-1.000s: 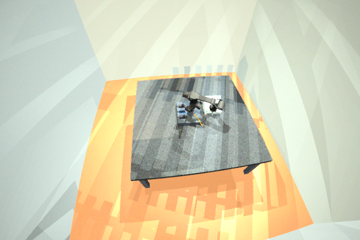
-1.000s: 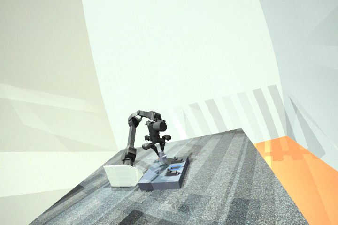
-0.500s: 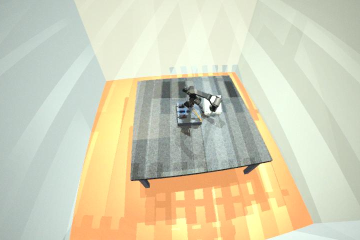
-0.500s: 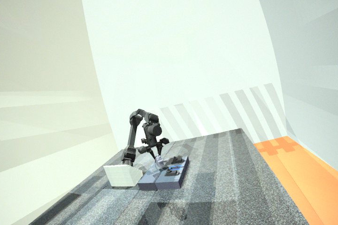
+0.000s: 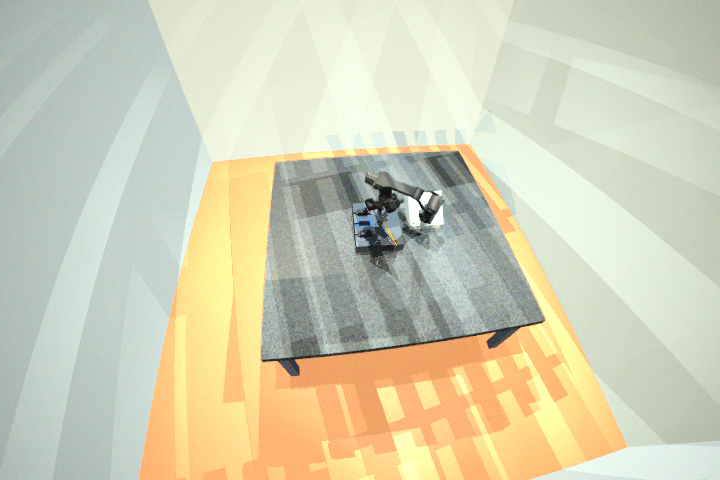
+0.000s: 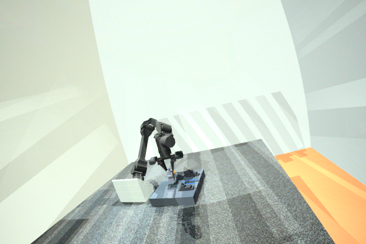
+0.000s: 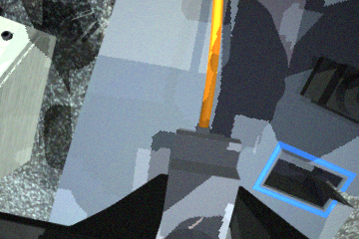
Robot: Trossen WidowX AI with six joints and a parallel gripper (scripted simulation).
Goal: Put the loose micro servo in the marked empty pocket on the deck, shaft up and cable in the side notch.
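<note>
Right now my gripper tip is 100 mm above the deck and 10 mm past it.
</note>
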